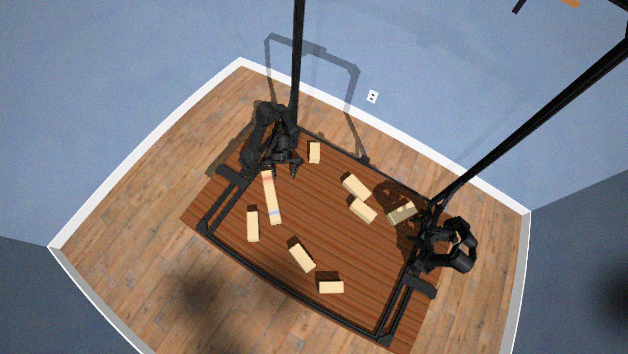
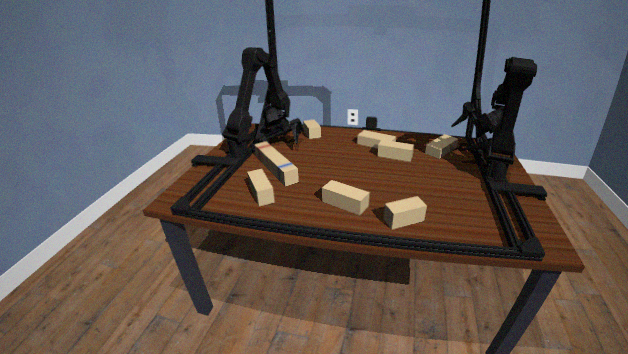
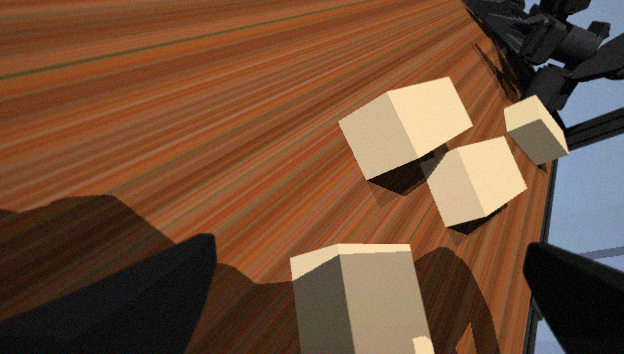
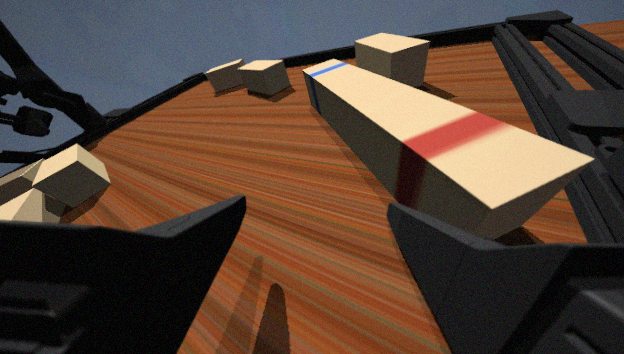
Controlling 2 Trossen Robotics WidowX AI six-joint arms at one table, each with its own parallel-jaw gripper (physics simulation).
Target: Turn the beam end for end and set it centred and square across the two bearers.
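Places are measured from the left arm's base along level axes (x back, y right, z up), in millimetres.
Pixels of known places: left gripper, fingertip midpoint: (image 1: 407,229) (image 2: 457,137) (image 3: 367,252) (image 4: 15,127); right gripper, fingertip midpoint: (image 1: 283,179) (image 2: 285,148) (image 3: 476,8) (image 4: 318,205); left arm's base, origin of the base link: (image 1: 415,266) (image 2: 495,175) (image 4: 98,126); right arm's base, origin of the base link: (image 1: 249,171) (image 2: 238,153).
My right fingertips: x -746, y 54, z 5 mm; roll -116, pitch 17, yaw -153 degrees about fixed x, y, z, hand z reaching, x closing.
Note:
Ahead of a thing's pixels: the offset from my right fingertips to its top centre. "spot": to the spot under its first point. Level surfaces: height alone.
The beam @(dx +0, dy -109, dz +26 mm) (image 1: 271,197) (image 2: 277,163) (image 4: 388,105) is a long pale block with a red stripe at its far end and a blue stripe at its near end. It lies flat at the left of the table @(dz -24 mm) (image 1: 326,225). My right gripper (image 1: 283,173) (image 2: 277,135) (image 4: 318,205) is open and empty, low over the table beside the red-striped end. The beam lies outside its fingers. Two short blocks @(dx +323, dy +152, dz +14 mm) (image 1: 355,187) @(dx +400, dy +61, dz +23 mm) (image 1: 362,210) (image 2: 376,138) (image 2: 395,150) (image 3: 405,130) (image 3: 465,182) lie side by side at the right. My left gripper (image 1: 414,229) is open and empty at the right edge.
Loose pale blocks lie about: one at the back @(spot: dx +51, dy +200, dz +23 mm) (image 1: 314,152) (image 2: 311,128), one left of the beam @(dx +14, dy -270, dz +26 mm) (image 1: 253,225) (image 2: 260,187), two at the front @(spot: dx +265, dy -274, dz +23 mm) (image 1: 301,257) @(spot: dx +433, dy -317, dz +26 mm) (image 1: 331,286), and one just before my left gripper (image 1: 402,213) (image 3: 367,252). A black rail frame (image 1: 242,260) rims the table.

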